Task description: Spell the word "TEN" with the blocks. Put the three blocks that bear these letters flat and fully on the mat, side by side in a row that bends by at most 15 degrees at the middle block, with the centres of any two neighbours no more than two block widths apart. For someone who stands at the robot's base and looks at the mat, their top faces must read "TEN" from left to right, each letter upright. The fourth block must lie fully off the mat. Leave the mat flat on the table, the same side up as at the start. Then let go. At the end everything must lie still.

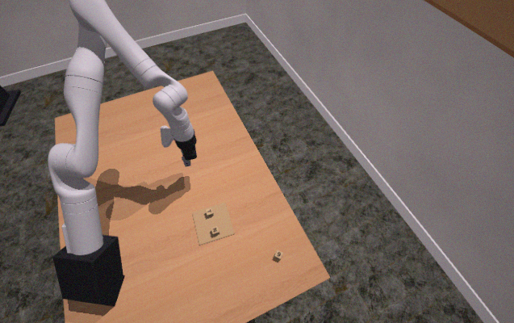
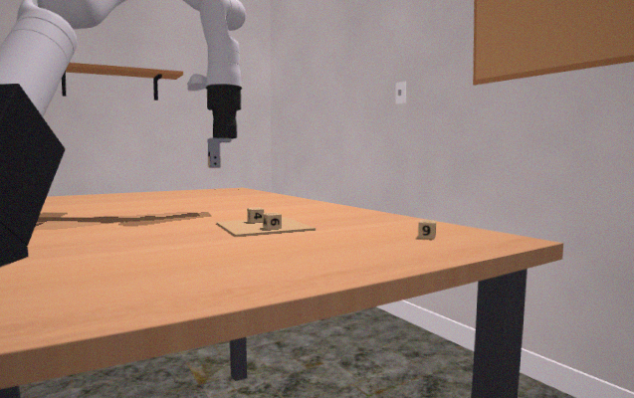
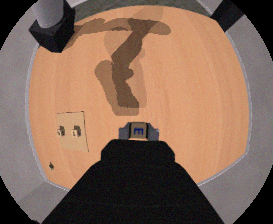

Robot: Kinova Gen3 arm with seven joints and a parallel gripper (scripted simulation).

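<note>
Right now the mat is 7 cm ahead of my hand, 24 cm to the right of it and 12 cm below it.
</note>
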